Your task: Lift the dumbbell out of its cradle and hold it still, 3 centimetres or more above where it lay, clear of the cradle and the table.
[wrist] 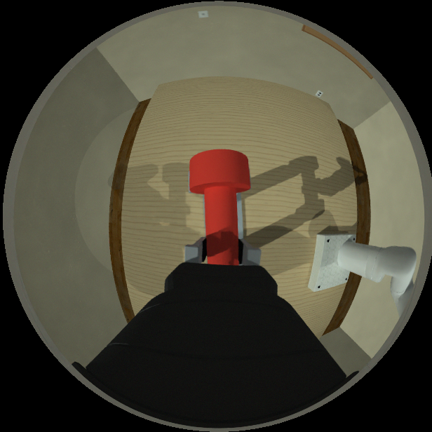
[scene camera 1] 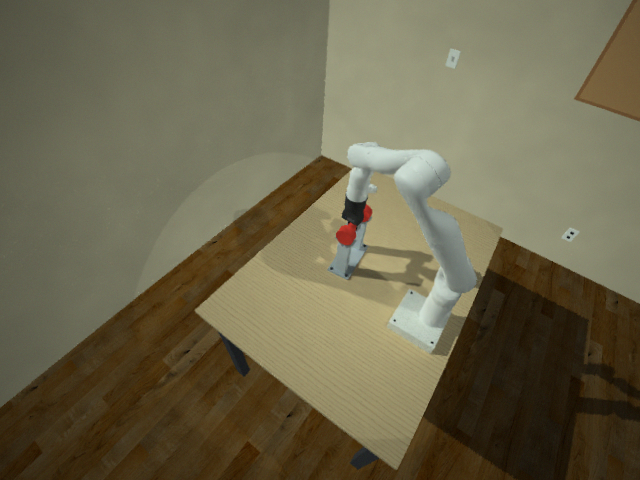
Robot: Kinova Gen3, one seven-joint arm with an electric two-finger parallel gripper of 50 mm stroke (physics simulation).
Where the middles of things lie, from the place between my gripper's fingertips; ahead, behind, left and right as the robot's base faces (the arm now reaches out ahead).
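Scene:
My hand is 10 mm below the red dumbbell [wrist: 219, 174] and 10 mm to the left of it. Going by their middles, the red dumbbell is the nearest to my hand of the things named here. As for the grey cradle [scene camera 1: 347, 257], it is 110 mm below my hand and 10 mm to the right of it.

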